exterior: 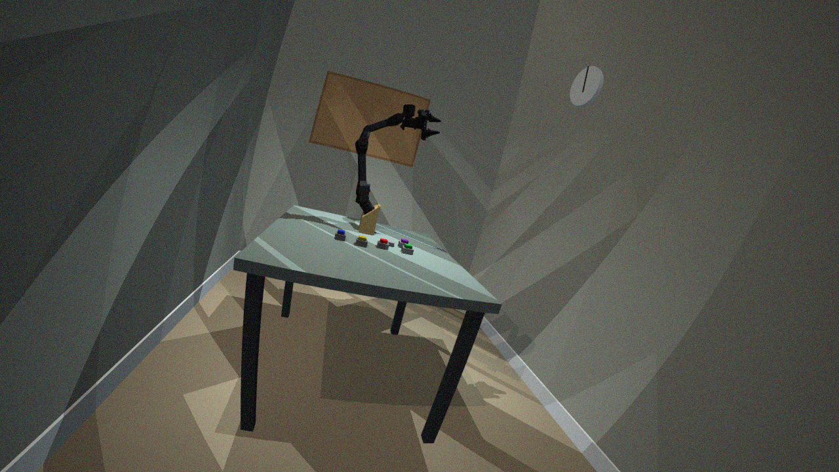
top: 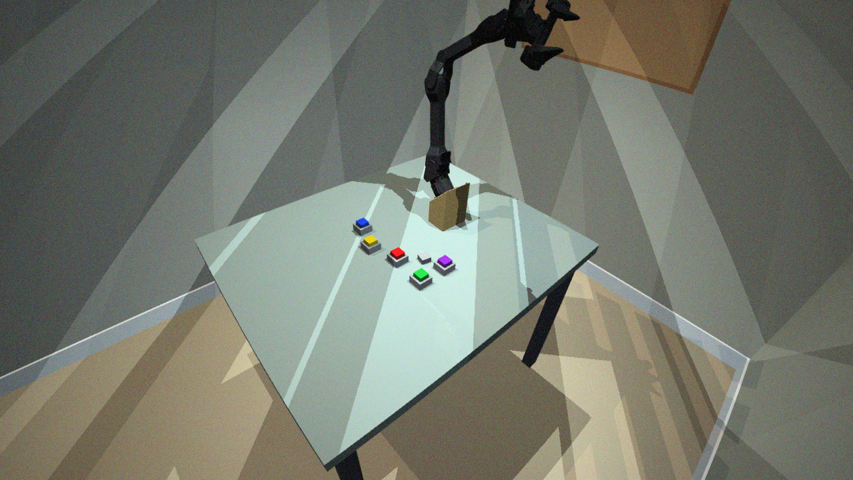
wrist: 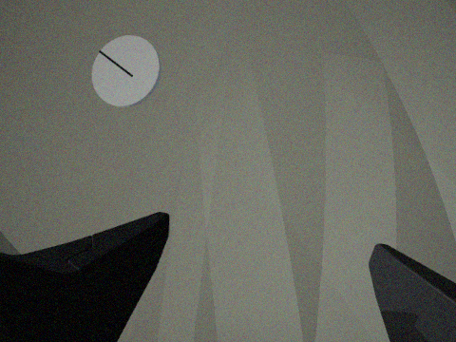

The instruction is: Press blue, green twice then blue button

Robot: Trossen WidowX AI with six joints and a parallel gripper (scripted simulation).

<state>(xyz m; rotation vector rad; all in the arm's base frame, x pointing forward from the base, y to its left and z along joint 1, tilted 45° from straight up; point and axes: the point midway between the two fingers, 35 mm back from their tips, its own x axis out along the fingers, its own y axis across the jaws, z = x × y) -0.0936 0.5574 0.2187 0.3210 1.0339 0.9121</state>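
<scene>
My gripper tip is now 350 mm short of the blue button, 400 mm to the left of it and 640 mm above it. Round my gripper tip: purple button: 260 mm ahead, 90 mm to the right, 640 mm below; green button: 350 mm ahead, 80 mm to the right, 640 mm below; small grey block: 280 mm ahead, 150 mm to the right, 660 mm below.
</scene>
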